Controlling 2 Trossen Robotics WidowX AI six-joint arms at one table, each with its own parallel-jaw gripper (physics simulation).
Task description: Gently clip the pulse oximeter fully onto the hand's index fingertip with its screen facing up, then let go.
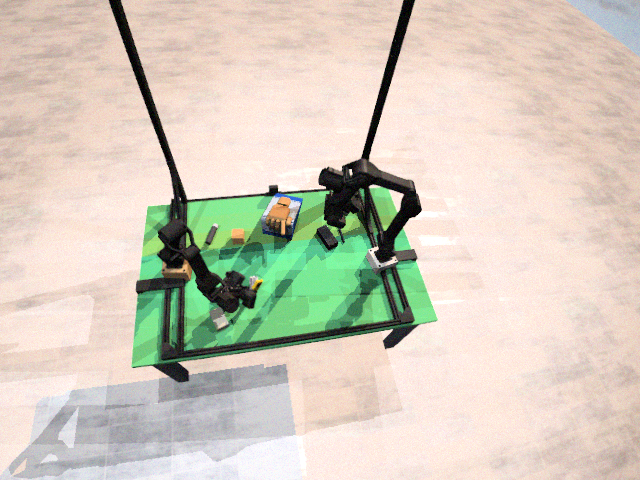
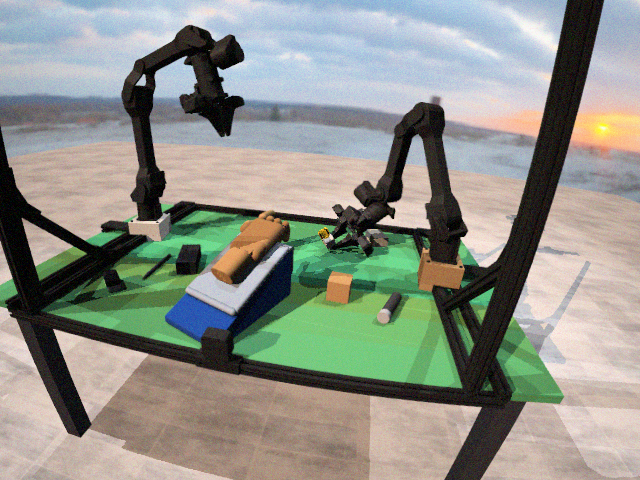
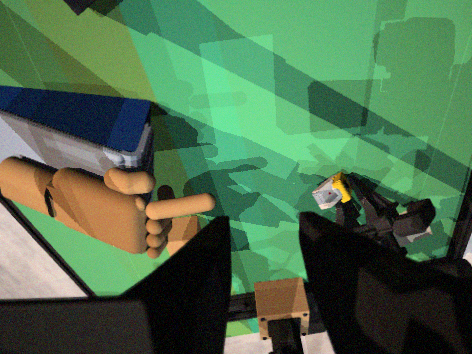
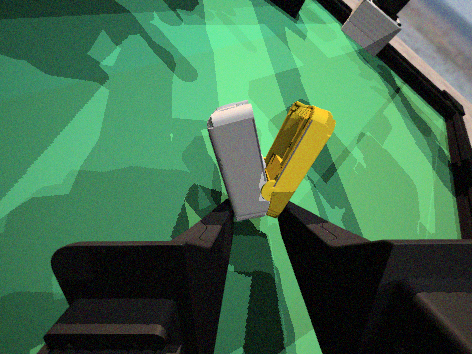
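Seen in the pictures: left gripper, between the fingertips: (image 1: 324, 217) (image 2: 225, 136) (image 3: 264, 227); right gripper, between the fingertips: (image 1: 254, 290) (image 2: 329, 245) (image 3: 342, 178) (image 4: 255, 205); left arm's base, origin of its link: (image 1: 383, 255) (image 2: 149, 217) (image 4: 383, 9); right arm's base, origin of its link: (image 1: 175, 261) (image 2: 442, 257) (image 3: 283, 326).
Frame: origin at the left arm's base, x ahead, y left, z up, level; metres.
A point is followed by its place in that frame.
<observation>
The tan hand (image 1: 280, 211) @(y -0.308, x 0.370, z 0.089 m) (image 2: 258, 238) @(y -0.332, x 0.380, z 0.084 m) (image 3: 95, 207) @(y -0.299, x 0.357, z 0.090 m) lies on a sloped blue-and-white support (image 2: 266, 294) @(y -0.395, x 0.402, z -0.013 m) (image 3: 65, 117) @(y -0.315, x 0.291, z 0.001 m). Its index finger (image 3: 182, 206) points out straight; the other fingers are curled. My right gripper (image 4: 255, 205) @(y -0.055, x 0.571, z -0.046 m) is shut on the hinge end of the white-and-yellow pulse oximeter (image 1: 255, 282) @(y -0.061, x 0.561, z 0.009 m) (image 2: 324, 236) @(y -0.063, x 0.552, z -0.015 m) (image 3: 332, 191) @(y -0.076, x 0.563, z -0.021 m) (image 4: 237, 165) @(y -0.080, x 0.578, z -0.015 m), whose two halves spread in a V away from my fingers. It is held low over the table, well apart from the hand. The screen's facing is unclear. My left gripper (image 2: 223, 134) @(y -0.104, x 0.271, z 0.267 m) (image 3: 264, 227) @(y -0.104, x 0.271, z 0.267 m) hangs high, empty, its fingers apart.
An orange cube (image 1: 237, 236) @(y -0.309, x 0.569, z -0.009 m) (image 2: 339, 288) @(y -0.349, x 0.559, z -0.022 m) and a grey cylinder (image 1: 211, 234) @(y -0.374, x 0.673, z -0.034 m) (image 2: 390, 307) @(y -0.404, x 0.664, z -0.034 m) lie beside the support. A black box (image 1: 326, 237) @(y -0.183, x 0.192, z -0.023 m) (image 2: 188, 259) @(y -0.229, x 0.193, z -0.025 m) and thin black rod (image 2: 156, 266) @(y -0.224, x 0.103, z -0.052 m) lie on its other side. A pale block (image 1: 219, 319) @(y 0.024, x 0.735, z -0.029 m) lies near my right gripper.
</observation>
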